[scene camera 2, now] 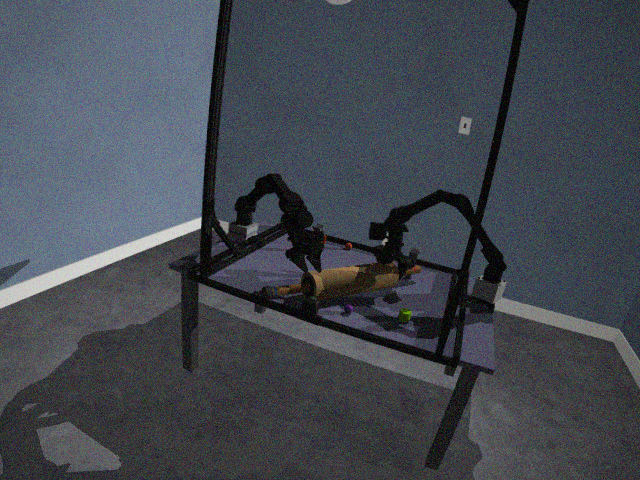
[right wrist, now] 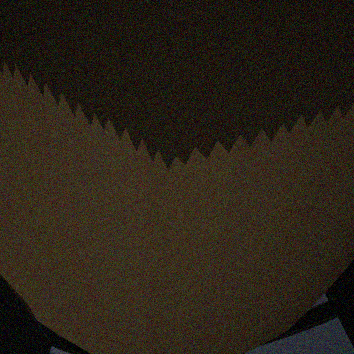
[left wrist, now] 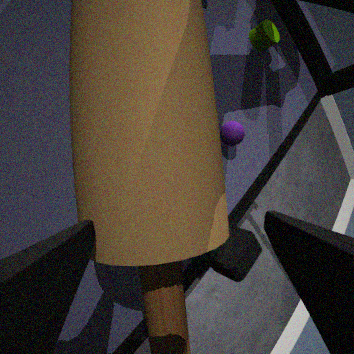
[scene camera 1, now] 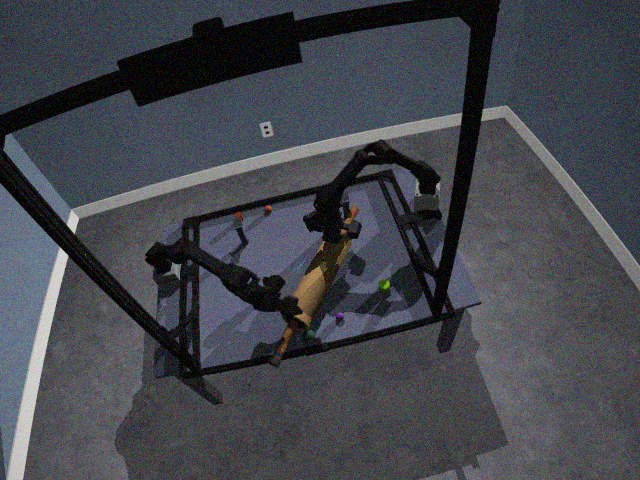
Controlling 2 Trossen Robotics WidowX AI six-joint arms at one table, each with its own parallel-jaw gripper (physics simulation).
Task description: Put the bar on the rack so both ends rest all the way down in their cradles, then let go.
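Pixels of known places: left gripper, between the fingertips: [scene camera 2: 313,272] [left wrist: 180,224]; right gripper, between the fingertips: [right wrist: 188,203]; left arm's base, origin of its link: [scene camera 2: 243,223] [scene camera 1: 164,266]; right arm's base, origin of its link: [scene camera 2: 491,279] [scene camera 1: 427,188].
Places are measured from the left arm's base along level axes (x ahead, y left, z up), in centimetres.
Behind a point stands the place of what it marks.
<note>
The bar [scene camera 1: 313,291] {y -28.2, x 58.3, z 2.2 cm} [scene camera 2: 343,280] {y -29.1, x 59.9, z 0.5 cm} [left wrist: 147,130] {y -29.5, x 52.0, z 2.5 cm} looks like a large wooden rolling pin with thin handles. It lies diagonally across the table, and its near handle [scene camera 1: 285,342] {y -43.3, x 45.8, z -1.1 cm} [scene camera 2: 288,290] {y -43.8, x 46.0, z -1.8 cm} reaches the front edge. Its pale body fills most of the right wrist view. My left gripper [scene camera 1: 293,314] {y -34.1, x 50.4, z 2.4 cm} [scene camera 2: 312,268] {y -34.1, x 50.4, z 2.4 cm} is open above the body's near end. My right gripper [scene camera 1: 339,238] {y -2.6, x 72.1, z -3.8 cm} [scene camera 2: 397,269] {y -2.6, x 72.1, z -3.8 cm} is open, low over the body's far end, hiding part of it. A dark post [scene camera 1: 345,199] {y 10.3, x 78.2, z 2.8 cm} [scene camera 2: 413,254] {y 7.7, x 78.0, z 3.8 cm} stands by the far handle. The rack's cradles cannot be clearly made out, nor whether either end is seated.
A purple ball [scene camera 1: 339,315] {y -35.8, x 65.2, z -4.8 cm} [scene camera 2: 348,308] {y -36.7, x 65.4, z -5.3 cm} [left wrist: 232,133] {y -35.3, x 64.2, z -5.1 cm} and a green cylinder [scene camera 1: 384,285] {y -28.2, x 83.3, z -4.7 cm} [scene camera 2: 404,316] {y -29.7, x 83.6, z -5.7 cm} [left wrist: 264,35] {y -27.8, x 81.4, z -5.1 cm} lie right of the bar. An orange ball [scene camera 1: 267,209] {y 22.4, x 45.1, z -4.8 cm} [scene camera 2: 348,245] {y 22.1, x 45.5, z -5.2 cm} and a pale block [scene camera 1: 238,222] {y 10.6, x 33.9, z 3.5 cm} are at the back. Black frame rails border the table.
</note>
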